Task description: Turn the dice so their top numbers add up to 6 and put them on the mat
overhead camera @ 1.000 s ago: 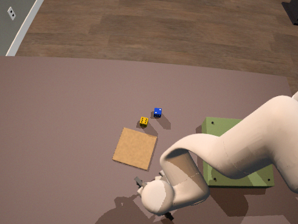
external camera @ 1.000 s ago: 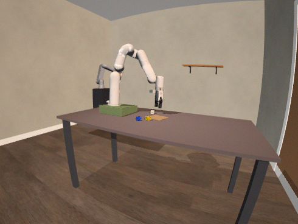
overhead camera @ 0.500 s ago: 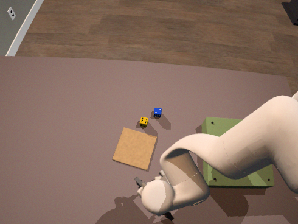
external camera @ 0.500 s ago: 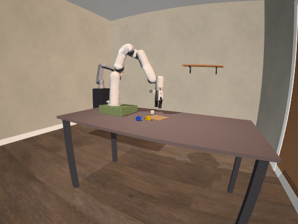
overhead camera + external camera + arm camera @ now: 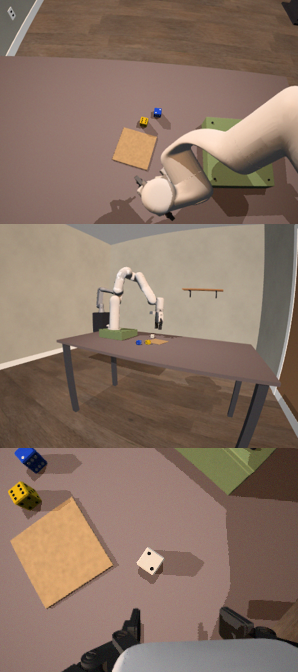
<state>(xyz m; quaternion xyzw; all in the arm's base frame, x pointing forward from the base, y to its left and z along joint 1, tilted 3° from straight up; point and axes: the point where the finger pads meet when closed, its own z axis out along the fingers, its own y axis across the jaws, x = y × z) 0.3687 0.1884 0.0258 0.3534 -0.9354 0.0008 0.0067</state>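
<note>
The white die is 7 cm to the right of my hand, 7 cm below it and 3 cm behind it. From my hand the other things lie so: yellow die 30 cm to the right, 7 cm below, 3 cm ahead; then blue die 35 cm to the right, 7 cm below, 3 cm behind; then tan mat 20 cm to the right, 8 cm below, 6 cm ahead.
</note>
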